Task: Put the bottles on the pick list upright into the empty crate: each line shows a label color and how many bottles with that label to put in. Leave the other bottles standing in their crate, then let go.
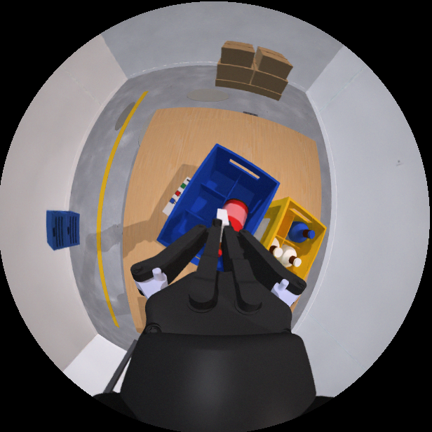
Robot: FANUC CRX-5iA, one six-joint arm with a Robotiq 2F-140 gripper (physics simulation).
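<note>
My gripper (220, 216) is shut and holds nothing; its fingertips are over the blue crate (254, 170). A red bottle (235, 212) is in this crate near its right wall, just right of the fingertips and partly hidden by them; whether it stands upright is not clear. More red (220, 253) shows between the fingers lower down, mostly hidden. The yellow crate (308, 216) at the right holds a blue bottle (299, 230) with a dark blue cap and two white-capped pale bottles (288, 255) (275, 248). The pick list (176, 198), with green, red and blue marks, lies left of the blue crate.
Both crates stand close together on the wooden table (200, 125). The gripper hides the near part of the blue crate and part of the yellow crate. Stacked cardboard boxes (252, 72) are beyond the table. A blue cabinet-like box (63, 230) is far left, past a yellow floor line (101, 195).
</note>
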